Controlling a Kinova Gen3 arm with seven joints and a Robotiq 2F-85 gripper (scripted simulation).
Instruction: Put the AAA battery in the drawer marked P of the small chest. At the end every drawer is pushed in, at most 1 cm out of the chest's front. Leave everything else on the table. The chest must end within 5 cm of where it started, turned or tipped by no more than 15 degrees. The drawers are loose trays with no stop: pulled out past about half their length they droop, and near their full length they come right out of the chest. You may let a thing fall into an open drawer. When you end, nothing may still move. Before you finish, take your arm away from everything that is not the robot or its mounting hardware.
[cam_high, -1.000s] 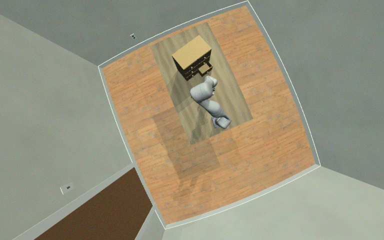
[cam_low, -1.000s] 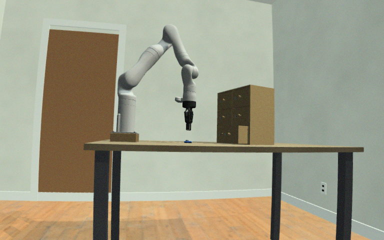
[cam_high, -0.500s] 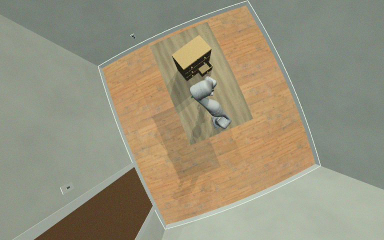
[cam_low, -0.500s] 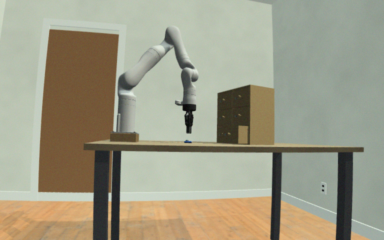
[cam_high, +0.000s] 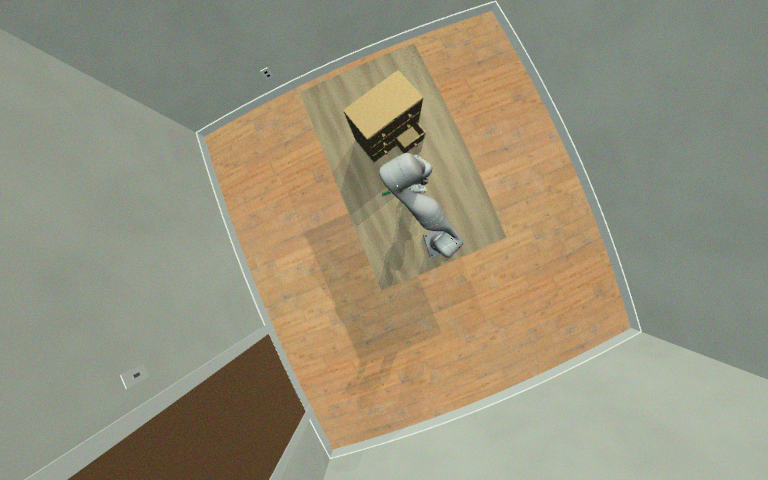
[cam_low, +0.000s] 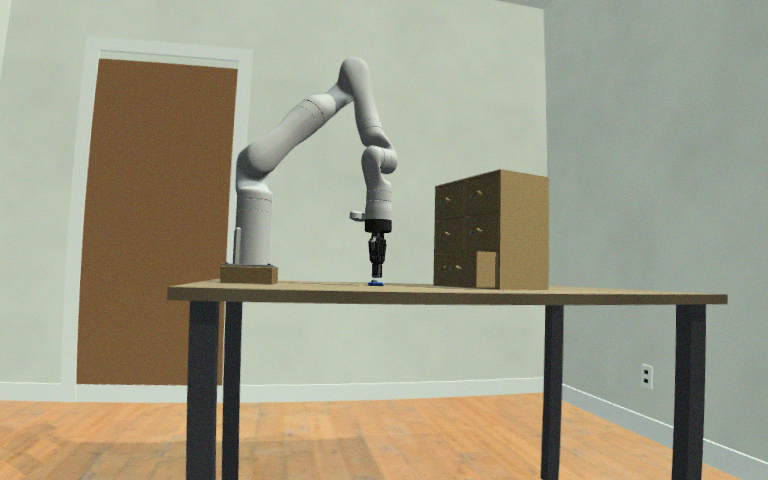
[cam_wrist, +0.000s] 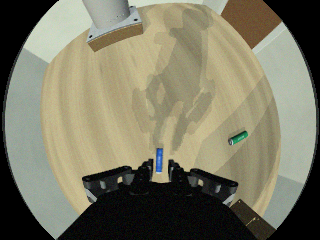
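The blue AAA battery lies 40 mm below my hand. Also, from my hand: green battery: 150 mm to the left, 50 mm ahead, 30 mm below; drawer: 270 mm ahead, 120 mm to the right, 10 mm below.
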